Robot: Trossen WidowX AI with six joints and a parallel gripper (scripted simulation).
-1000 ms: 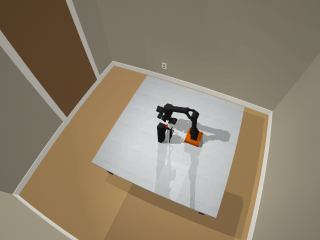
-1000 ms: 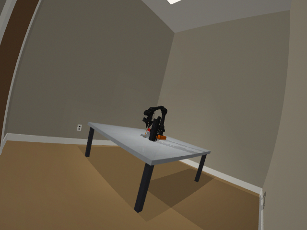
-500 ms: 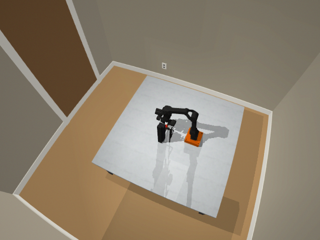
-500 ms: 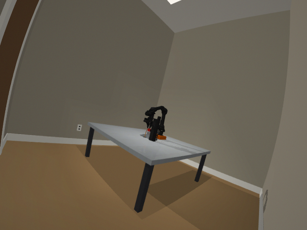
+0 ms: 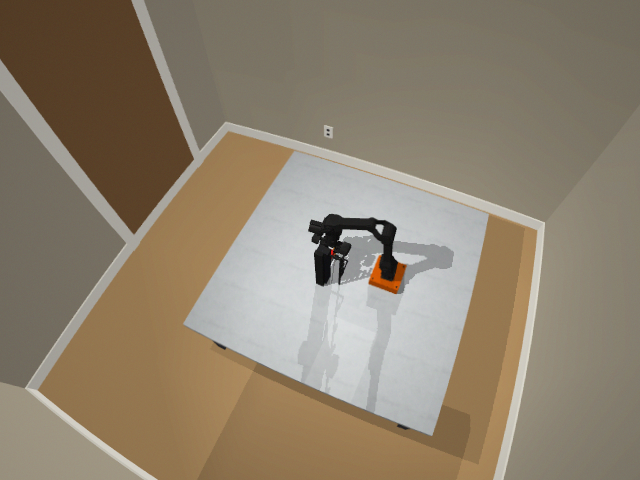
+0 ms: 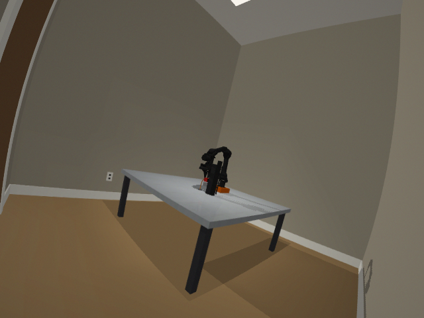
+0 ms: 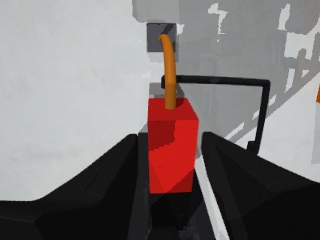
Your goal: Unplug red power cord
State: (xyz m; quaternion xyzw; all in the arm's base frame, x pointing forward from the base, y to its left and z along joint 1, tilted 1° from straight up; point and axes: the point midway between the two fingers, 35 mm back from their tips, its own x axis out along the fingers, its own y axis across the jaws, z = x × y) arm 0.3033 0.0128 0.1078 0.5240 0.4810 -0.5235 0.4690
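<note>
Right now my gripper tip is 30 mm to the right of the red plug and 10 mm above it.
</note>
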